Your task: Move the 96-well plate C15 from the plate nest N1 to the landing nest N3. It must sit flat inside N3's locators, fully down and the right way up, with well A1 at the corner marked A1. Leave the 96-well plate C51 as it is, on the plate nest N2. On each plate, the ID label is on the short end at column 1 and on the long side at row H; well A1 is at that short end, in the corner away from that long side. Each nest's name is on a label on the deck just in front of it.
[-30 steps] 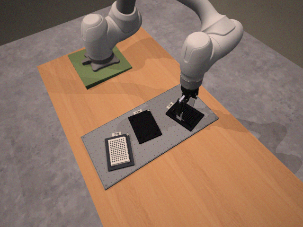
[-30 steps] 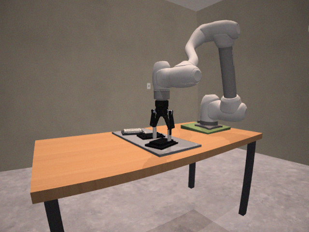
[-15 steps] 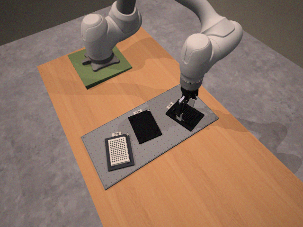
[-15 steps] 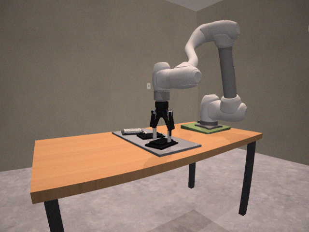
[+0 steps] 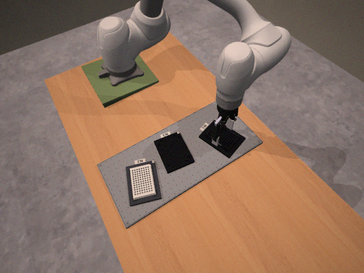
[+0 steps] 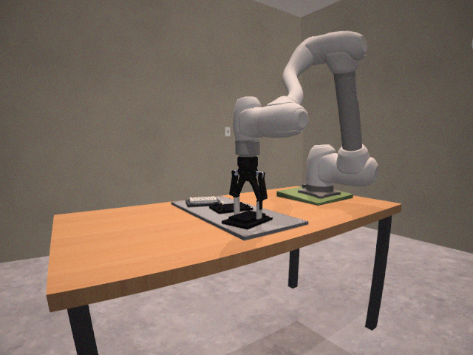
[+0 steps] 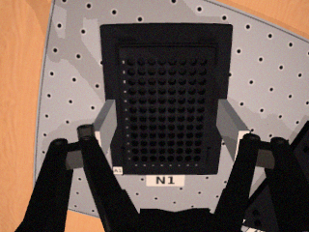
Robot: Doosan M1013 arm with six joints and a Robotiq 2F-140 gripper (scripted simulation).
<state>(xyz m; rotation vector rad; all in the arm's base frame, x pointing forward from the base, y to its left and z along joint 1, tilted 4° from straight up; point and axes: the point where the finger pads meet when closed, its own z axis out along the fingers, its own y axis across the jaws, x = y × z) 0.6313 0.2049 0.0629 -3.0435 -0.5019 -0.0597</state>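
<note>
Right now my hand is 3 cm above the black 96-well plate C15. The rest, counted from my hand: black plate nest N1: 4 cm below; then black landing nest N3: 21 cm to the right, 5 cm behind, 4 cm below; then N1 label: 9 cm behind, 4 cm below, 3 cm to the right.
</note>
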